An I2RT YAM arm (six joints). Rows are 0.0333 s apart.
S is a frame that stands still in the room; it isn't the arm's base.
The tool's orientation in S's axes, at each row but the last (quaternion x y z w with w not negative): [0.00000 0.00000 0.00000 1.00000]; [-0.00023 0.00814 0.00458 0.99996]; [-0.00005 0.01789 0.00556 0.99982]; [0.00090 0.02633 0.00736 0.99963]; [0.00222 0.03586 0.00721 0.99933]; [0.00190 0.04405 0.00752 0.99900]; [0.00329 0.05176 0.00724 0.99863]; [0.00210 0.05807 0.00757 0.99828]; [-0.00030 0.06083 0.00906 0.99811]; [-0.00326 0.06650 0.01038 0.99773]
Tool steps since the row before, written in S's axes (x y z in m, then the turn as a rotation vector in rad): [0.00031 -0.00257 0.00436 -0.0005 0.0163 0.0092]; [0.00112 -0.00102 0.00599 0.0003 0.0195 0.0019]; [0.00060 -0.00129 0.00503 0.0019 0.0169 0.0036]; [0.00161 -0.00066 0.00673 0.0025 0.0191 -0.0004]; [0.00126 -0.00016 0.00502 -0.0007 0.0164 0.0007]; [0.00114 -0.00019 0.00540 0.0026 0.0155 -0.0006]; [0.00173 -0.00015 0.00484 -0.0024 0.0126 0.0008]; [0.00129 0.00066 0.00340 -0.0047 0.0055 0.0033]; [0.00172 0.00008 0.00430 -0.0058 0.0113 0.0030]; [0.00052 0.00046 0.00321 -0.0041 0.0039 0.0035]
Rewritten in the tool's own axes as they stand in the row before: [0.00031 -0.00257 0.00436 -0.0005 0.0163 0.0092]; [0.00101 -0.00103 0.00601 0.0004 0.0195 0.0019]; [0.00041 -0.00130 0.00505 0.0020 0.0169 0.0037]; [0.00124 -0.00067 0.00681 0.0028 0.0191 -0.0003]; [0.00089 -0.00015 0.00510 -0.0005 0.0164 0.0006]; [0.00066 -0.00018 0.00548 0.0029 0.0155 -0.0004]; [0.00122 -0.00014 0.00499 -0.0023 0.0126 0.0005]; [0.00090 0.00066 0.00352 -0.0050 0.0056 0.0027]; [0.00119 0.00005 0.00448 -0.0059 0.0114 0.0023]; [0.00010 0.00043 0.00325 -0.0044 0.0040 0.0030]
